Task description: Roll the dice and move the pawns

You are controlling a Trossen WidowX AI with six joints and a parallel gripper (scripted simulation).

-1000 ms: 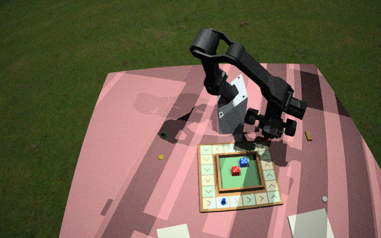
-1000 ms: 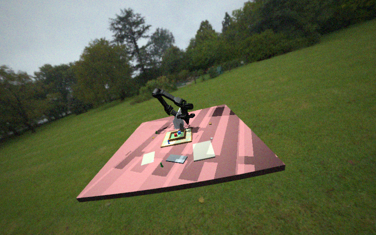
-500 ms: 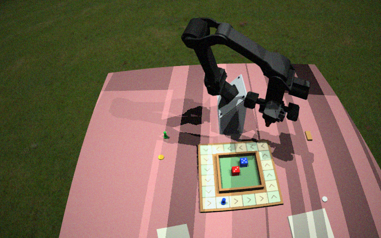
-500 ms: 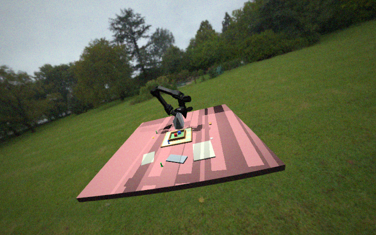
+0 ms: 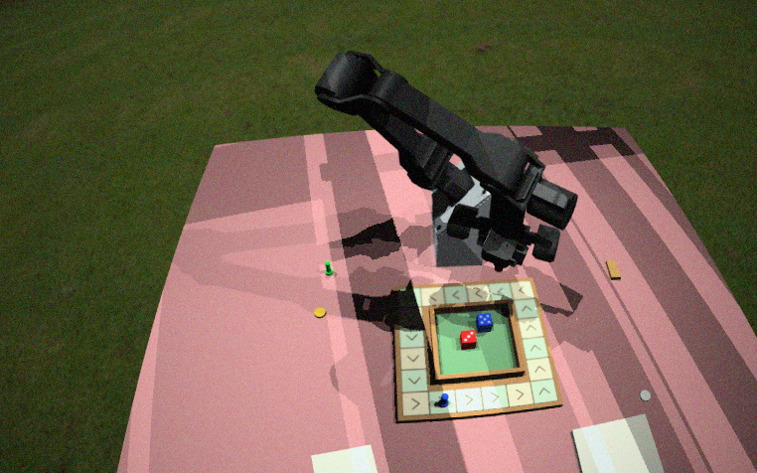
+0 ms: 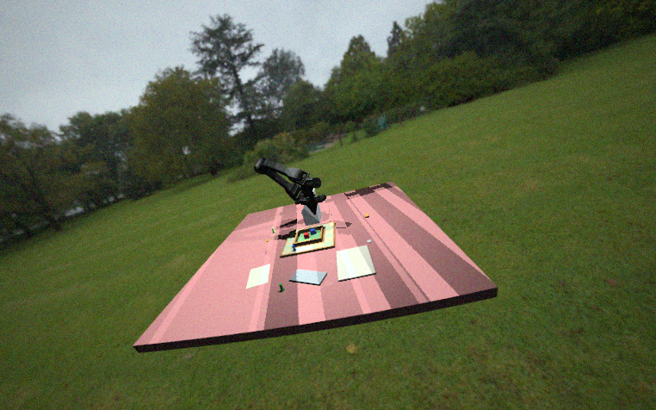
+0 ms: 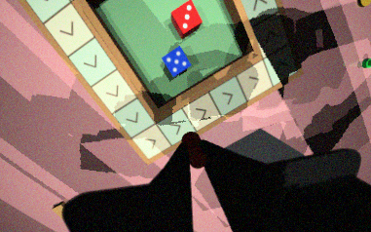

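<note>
The blue pawn is 20 cm ahead of my gripper tip, 13 cm to the right of it and 8 cm below it. Round my gripper tip: green sunken tray (9 cm ahead, 6 cm to the right, 11 cm below); red pawn (1 cm above); tan block (2 cm behind, 30 cm to the left, 11 cm below).
</note>
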